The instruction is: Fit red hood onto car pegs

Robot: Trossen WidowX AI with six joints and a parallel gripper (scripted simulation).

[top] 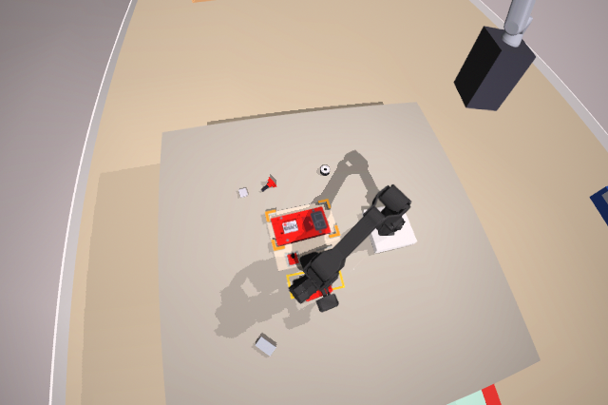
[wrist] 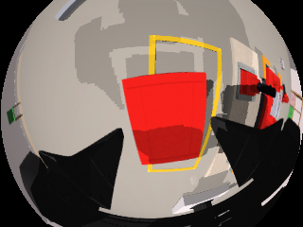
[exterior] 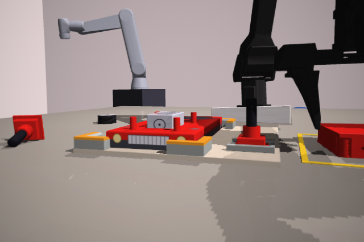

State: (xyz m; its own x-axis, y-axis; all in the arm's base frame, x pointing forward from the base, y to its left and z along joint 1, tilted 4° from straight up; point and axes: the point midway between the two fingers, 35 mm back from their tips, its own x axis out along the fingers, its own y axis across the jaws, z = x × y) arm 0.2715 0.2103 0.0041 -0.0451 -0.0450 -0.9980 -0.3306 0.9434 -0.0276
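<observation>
The red hood lies 10 mm below my gripper tip. Round my gripper tip: grey engine block: 210 mm to the right, 90 mm ahead; black wheel: 480 mm to the right, 60 mm behind, 10 mm below; jig: 210 mm to the right, 40 mm ahead, 10 mm below.
</observation>
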